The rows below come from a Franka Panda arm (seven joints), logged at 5 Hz.
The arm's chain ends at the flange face. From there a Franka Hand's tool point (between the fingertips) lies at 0.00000 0.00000 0.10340 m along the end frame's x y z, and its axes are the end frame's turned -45 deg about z.
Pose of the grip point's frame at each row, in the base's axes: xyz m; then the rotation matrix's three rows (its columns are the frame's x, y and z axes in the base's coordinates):
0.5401 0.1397 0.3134; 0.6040 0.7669 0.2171; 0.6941 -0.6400 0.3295; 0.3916 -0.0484 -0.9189
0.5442 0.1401 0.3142; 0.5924 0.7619 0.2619; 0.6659 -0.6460 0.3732; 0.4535 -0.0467 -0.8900
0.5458 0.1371 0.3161; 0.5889 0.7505 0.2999; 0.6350 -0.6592 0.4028; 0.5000 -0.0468 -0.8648
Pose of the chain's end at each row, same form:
0.5177 0.1056 0.4084; 0.9694 0.1152 0.2171; 0.0383 -0.9434 0.3295; 0.2427 -0.3111 -0.9189
0.5171 0.1015 0.4062; 0.9576 0.1199 0.2619; 0.0141 -0.9277 0.3732; 0.2877 -0.3537 -0.8900
0.5148 0.0955 0.4055; 0.9471 0.1143 0.2999; -0.0171 -0.9151 0.4028; 0.3205 -0.3866 -0.8648

